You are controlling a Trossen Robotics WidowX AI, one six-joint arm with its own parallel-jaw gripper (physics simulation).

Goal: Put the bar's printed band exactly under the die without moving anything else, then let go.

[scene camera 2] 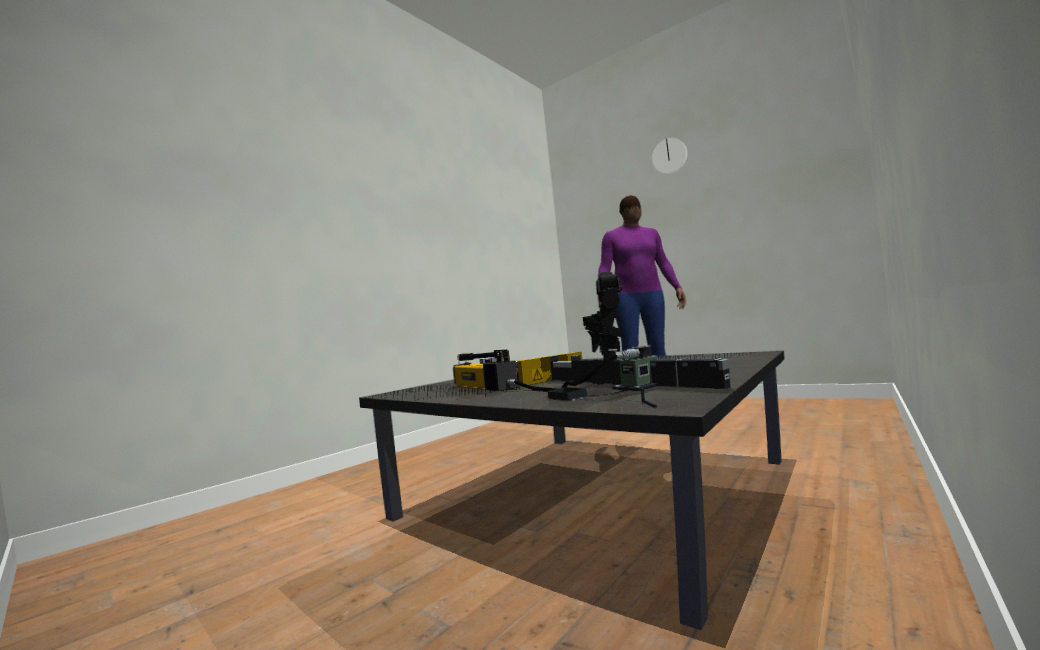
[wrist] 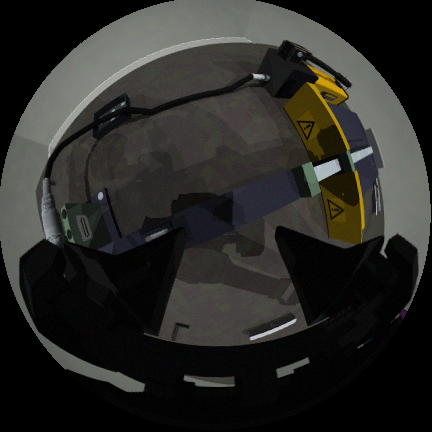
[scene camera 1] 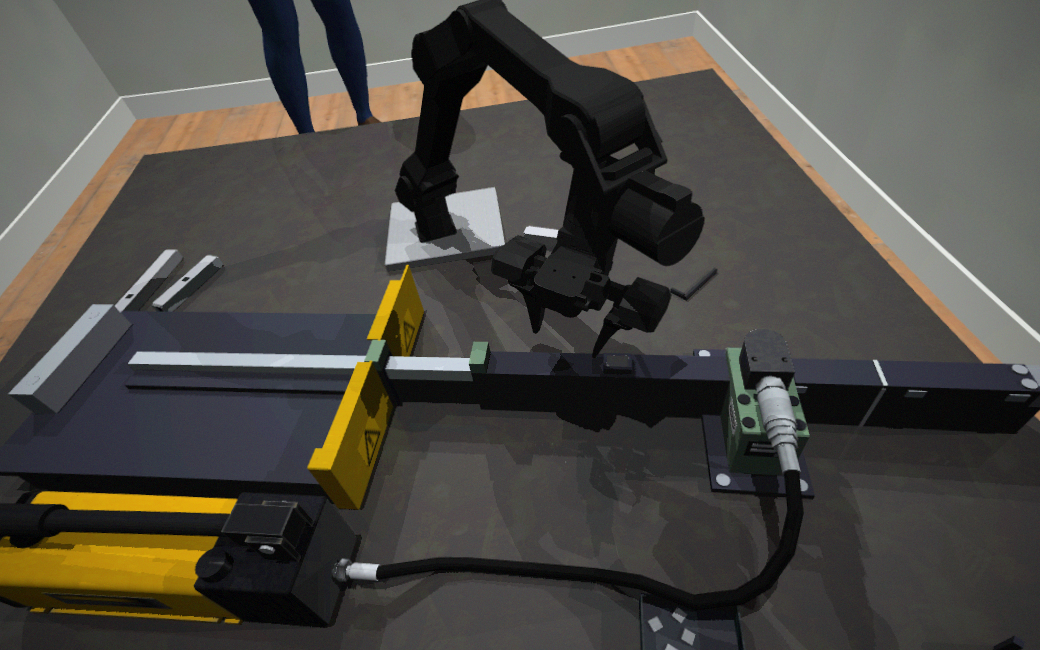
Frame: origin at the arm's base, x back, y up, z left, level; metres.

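Seen in the pictures: gripper, fingertip midpoint: (scene camera 2: 598, 353) (wrist: 231, 232) (scene camera 1: 565, 343); arm's base, link origin: (scene camera 1: 435, 228).
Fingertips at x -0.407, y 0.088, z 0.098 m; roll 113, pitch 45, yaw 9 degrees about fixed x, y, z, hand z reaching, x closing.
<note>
Pixels of each thing's top centre, then the offset from my fingertips to it. "*": a spot on its surface instead.
- green press head, surface spot: (scene camera 1: 742, 453) (wrist: 81, 204) * dx -0.168, dy -0.048, dz +0.131 m
- thin white band, surface spot: (scene camera 1: 879, 373) * dx -0.142, dy -0.021, dz +0.297 m
- small raised dark block, surface spot: (wrist: 158, 233) (scene camera 1: 620, 372) * dx -0.041, dy -0.027, dz +0.051 m
- green end block, surface spot: (wrist: 306, 180) (scene camera 1: 485, 353) * dx +0.024, dy -0.005, dz -0.090 m
- yellow pump, surface spot: (scene camera 1: 115, 571) * dx -0.095, dy -0.013, dz -0.472 m
- L-shaped key, top centre: (scene camera 1: 694, 278) (wrist: 179, 334) dx +0.125, dy -0.091, dz +0.242 m
A long dark bar (scene camera 1: 536, 362) (scene camera 2: 701, 373) (wrist: 250, 206) runs through the green press head (scene camera 1: 742, 453) (scene camera 2: 635, 370) (wrist: 80, 212). A thin white band (scene camera 1: 879, 373) (scene camera 2: 676, 373) crosses the bar to the right of the press in scene camera 1; it does not show in the wrist view. The die itself cannot be made out. A small raised dark block (scene camera 1: 617, 363) (wrist: 158, 233) sits on the bar's top. My gripper (scene camera 1: 566, 341) (wrist: 231, 232) is open and empty, above and behind the bar, between that block and the green end block (scene camera 1: 479, 357) (wrist: 306, 180).
Yellow guards (scene camera 1: 352, 436) (wrist: 345, 212) stand across a silver strip (scene camera 1: 245, 358) (wrist: 327, 170). A yellow pump (scene camera 1: 115, 571) stands front left. Its black hose (scene camera 1: 498, 567) (wrist: 190, 99) curves to the press. An L-shaped key (scene camera 1: 694, 285) (wrist: 180, 329) lies behind the bar.
</note>
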